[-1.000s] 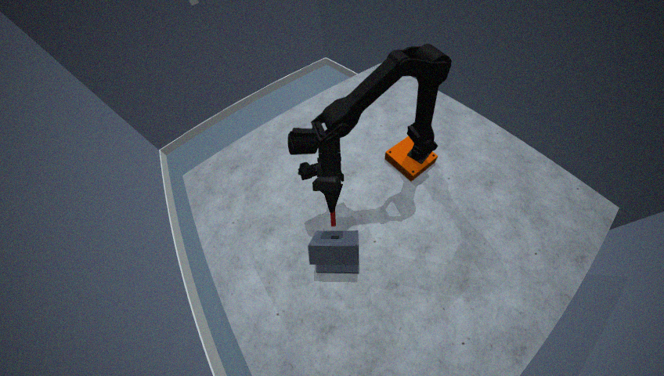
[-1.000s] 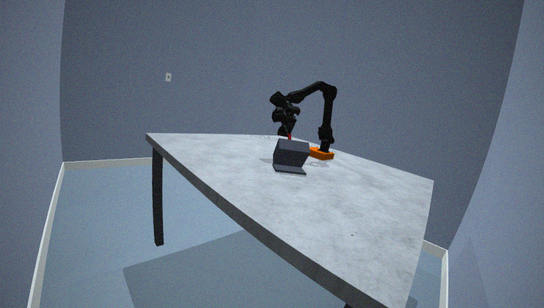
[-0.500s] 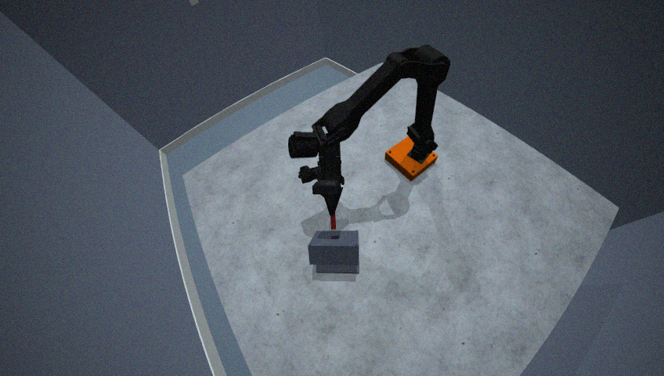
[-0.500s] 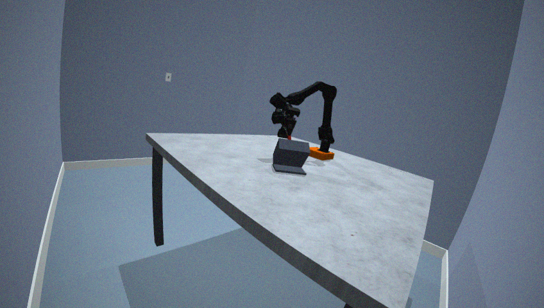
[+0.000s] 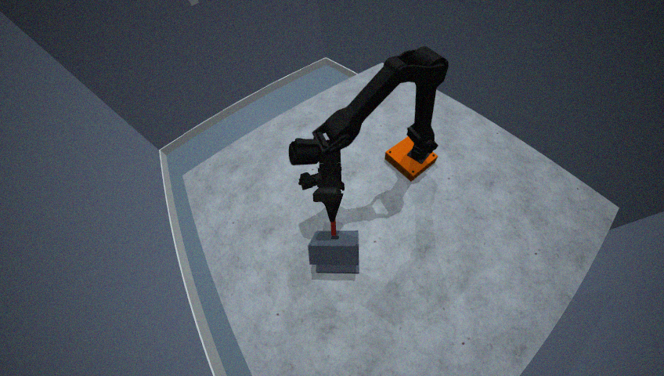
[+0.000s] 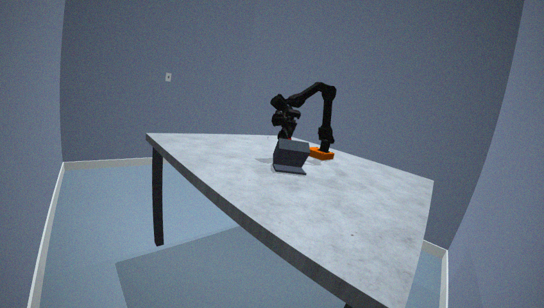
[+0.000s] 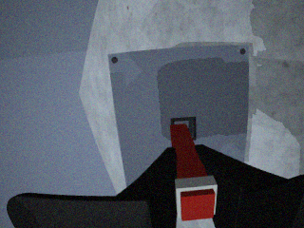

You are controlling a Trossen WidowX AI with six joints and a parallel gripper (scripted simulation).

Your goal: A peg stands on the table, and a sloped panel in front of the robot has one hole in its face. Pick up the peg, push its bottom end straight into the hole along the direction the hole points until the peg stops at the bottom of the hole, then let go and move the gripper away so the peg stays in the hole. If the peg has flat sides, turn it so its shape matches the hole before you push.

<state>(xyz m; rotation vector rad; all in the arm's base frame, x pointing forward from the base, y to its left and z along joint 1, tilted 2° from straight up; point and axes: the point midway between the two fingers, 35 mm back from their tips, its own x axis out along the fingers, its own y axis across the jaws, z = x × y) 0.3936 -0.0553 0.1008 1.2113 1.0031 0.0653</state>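
Right now the red peg is 1 cm behind my gripper tip, 1 cm to the right of it and 1 cm above it. Round my gripper tip: grey sloped panel (4 cm ahead, 4 cm to the left, 5 cm below).
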